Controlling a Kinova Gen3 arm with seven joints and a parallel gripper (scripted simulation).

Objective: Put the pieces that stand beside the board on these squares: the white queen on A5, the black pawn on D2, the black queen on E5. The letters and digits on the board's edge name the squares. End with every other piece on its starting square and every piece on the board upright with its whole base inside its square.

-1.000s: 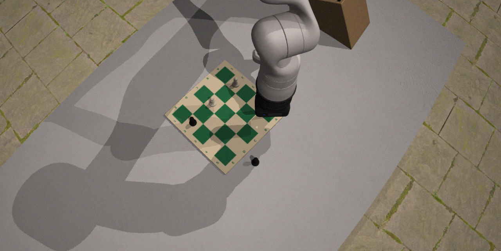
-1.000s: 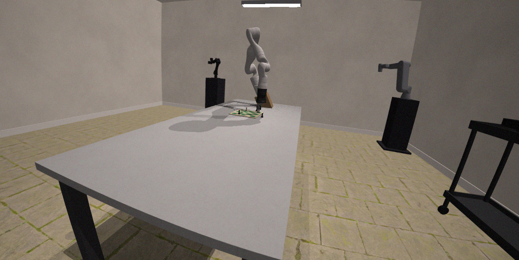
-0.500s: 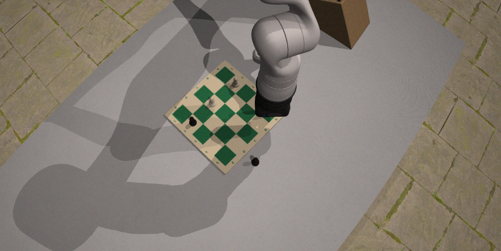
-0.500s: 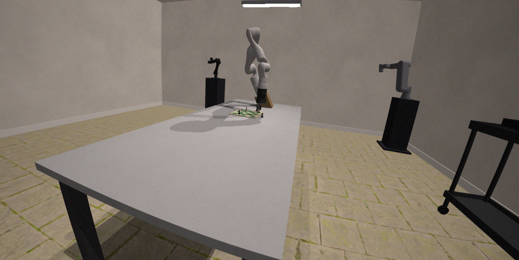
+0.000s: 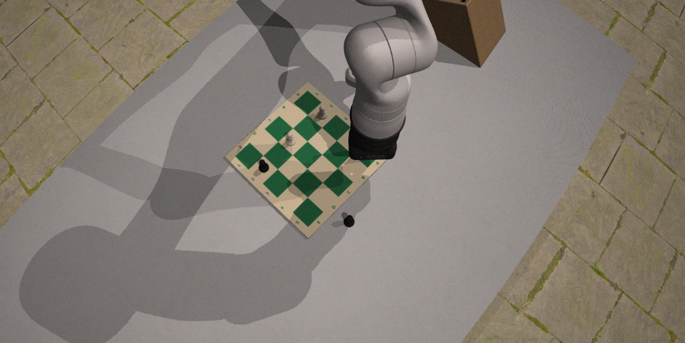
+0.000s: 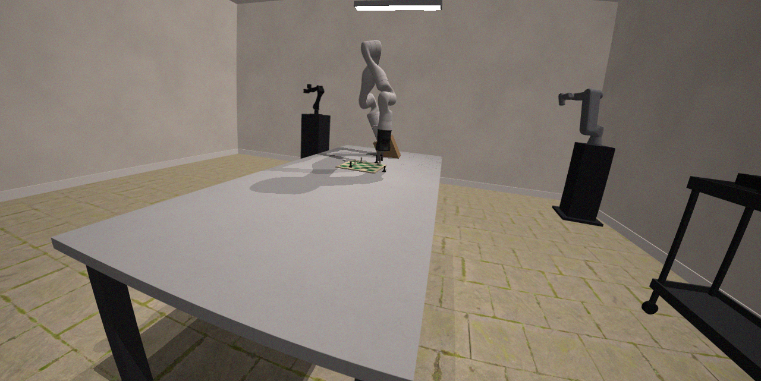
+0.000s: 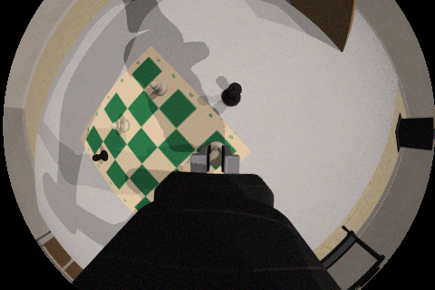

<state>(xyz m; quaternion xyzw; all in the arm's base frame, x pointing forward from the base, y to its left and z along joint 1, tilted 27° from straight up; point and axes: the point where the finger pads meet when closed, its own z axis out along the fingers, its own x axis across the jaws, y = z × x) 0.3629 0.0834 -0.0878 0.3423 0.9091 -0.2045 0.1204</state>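
Now: the white queen 10 mm below my hand. The rest, counted from my hand: chessboard: 80 mm ahead, 70 mm to the right, 50 mm below; then black queen: 60 mm behind, 40 mm to the right, 20 mm below.
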